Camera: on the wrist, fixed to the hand. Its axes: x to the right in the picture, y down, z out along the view.
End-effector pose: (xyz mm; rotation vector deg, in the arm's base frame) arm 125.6 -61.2 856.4 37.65 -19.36 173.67
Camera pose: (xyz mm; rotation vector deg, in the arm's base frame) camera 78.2 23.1 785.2 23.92 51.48 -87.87
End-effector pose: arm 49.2 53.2 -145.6 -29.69 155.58 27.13
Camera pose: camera 38.8 -45.0 -77.3 -74.32 -115.93 -54.12
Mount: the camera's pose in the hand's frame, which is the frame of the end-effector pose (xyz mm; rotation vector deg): 11.8 -64.5 -100.6 -23.43 32.02 91.74
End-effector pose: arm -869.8 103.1 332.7 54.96 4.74 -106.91
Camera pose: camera -865.3 171.7 234.3 44.51 0.46 -5.00
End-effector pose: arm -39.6 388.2 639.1 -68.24 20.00 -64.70
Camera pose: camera -140.9 326.8 658.7 -29.68 94.34 5.98
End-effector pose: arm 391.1 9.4 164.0 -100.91 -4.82 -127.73
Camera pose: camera 276.7 45.7 159.3 -34.23 80.09 -74.91
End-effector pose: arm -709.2 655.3 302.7 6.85 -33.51 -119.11
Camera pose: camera -734.8 638.1 186.6 -1.47 9.25 -28.52
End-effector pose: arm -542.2 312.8 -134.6 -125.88 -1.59 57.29
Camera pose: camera -450.3 304.4 -57.7 114.67 -97.84 -46.37
